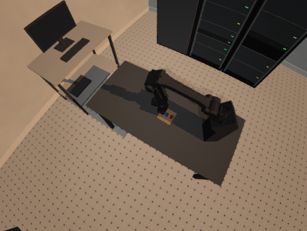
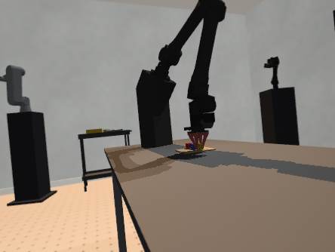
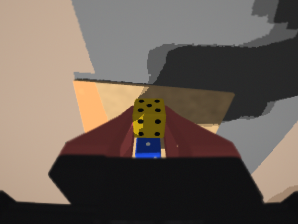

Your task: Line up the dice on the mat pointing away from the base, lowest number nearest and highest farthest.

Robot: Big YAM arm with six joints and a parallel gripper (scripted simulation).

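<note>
My hand is right at the yellow die. Round my hand: tan mat (5 cm behind, 1 cm to the right, 1 cm below); blue die (4 cm behind, 1 cm to the right); red die (9 cm behind, 3 cm to the right).
</note>
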